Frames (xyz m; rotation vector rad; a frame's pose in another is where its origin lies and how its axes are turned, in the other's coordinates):
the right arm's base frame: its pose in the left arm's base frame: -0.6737 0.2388 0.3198 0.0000 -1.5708 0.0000
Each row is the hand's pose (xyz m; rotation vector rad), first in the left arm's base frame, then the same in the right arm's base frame.
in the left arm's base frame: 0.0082 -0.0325 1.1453 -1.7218 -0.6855 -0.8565
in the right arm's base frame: 0.8255 -0.2713 -0.6819 -1.7854 0.3921 0.5992
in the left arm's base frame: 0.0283 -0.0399 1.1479 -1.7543 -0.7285 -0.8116
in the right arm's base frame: 0.8281 -0.2787 -0.7020 -1.7657 0.3468 0.6487
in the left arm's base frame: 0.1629 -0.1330 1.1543 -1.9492 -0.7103 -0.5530
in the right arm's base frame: 0.8345 -0.3718 -0.8366 -1.7195 0.3127 0.9595
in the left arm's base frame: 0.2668 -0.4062 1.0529 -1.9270 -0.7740 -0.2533
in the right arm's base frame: 0.7331 -0.6450 -0.9405 -1.4903 0.2988 1.1441
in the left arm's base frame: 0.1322 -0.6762 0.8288 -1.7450 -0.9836 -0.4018
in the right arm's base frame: 0.5090 -0.9150 -0.8059 -1.4343 0.1784 0.8974
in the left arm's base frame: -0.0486 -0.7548 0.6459 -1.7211 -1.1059 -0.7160
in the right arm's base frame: 0.3261 -0.9936 -0.6251 -1.5963 0.0275 0.6584
